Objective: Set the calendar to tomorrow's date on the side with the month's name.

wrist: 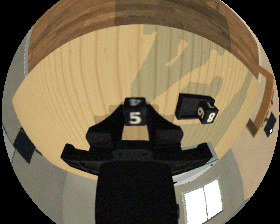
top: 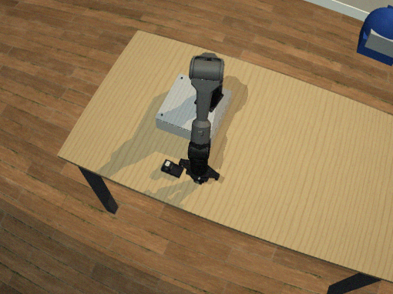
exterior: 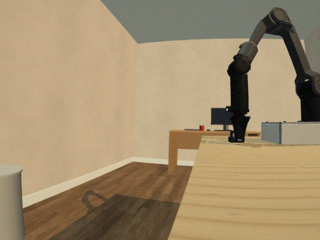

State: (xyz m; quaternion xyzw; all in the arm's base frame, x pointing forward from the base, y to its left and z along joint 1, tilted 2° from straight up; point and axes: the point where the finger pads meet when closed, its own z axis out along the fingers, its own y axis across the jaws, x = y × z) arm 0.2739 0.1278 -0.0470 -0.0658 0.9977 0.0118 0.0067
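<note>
Now: hand right at the black calendar cube. Round my hand: calendar tray: 10 mm ahead, 110 mm to the right, 10 mm below.
</note>
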